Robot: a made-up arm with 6 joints. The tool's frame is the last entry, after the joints.
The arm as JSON. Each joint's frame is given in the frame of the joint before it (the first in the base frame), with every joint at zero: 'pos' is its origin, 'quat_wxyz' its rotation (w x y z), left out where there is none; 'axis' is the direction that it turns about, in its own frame. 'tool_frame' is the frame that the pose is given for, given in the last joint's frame.
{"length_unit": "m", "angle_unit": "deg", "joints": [
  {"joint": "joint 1", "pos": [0.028, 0.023, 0.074], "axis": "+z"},
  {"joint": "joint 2", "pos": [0.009, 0.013, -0.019], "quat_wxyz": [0.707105, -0.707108, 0.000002, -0.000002], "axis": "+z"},
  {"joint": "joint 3", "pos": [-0.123, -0.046, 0.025], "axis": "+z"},
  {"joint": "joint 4", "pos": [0.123, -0.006, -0.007], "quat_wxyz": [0.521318, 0.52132, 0.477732, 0.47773], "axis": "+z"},
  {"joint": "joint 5", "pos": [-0.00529, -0.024, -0.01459], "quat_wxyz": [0.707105, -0.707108, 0.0, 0.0], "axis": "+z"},
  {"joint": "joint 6", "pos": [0.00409, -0.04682, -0.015], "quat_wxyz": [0.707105, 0.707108, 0.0, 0.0], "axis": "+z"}
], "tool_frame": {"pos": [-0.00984, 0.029, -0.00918], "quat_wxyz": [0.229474, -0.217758, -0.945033, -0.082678]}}
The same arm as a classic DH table. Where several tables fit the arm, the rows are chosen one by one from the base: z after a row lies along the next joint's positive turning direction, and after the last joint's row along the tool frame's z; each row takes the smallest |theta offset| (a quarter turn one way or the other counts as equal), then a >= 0, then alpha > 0; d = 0 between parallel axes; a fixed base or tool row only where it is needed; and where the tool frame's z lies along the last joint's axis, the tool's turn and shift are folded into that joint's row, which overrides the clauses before.
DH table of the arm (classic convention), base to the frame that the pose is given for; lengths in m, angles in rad. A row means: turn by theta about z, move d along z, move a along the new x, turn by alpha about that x. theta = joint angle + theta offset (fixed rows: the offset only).
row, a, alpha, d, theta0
base (fixed), 0.0362, 0, 0, 0.6877
joint 1, 0.009, -1.5708, 0.055, -0.6877
joint 2, -0.1313, 0, 0, 0.3579
joint 3, 0.0047, 1.5708, 0.031, 1.1257
joint 4, -0.0053, -1.5708, 0.1085, 0
joint 5, 0.0041, 1.5708, -0.039, 0
joint 6, 0.0191, -2.6488, 0.0823, 0.9985
tool (fixed), 0, 0, 0.0507, -1.6901

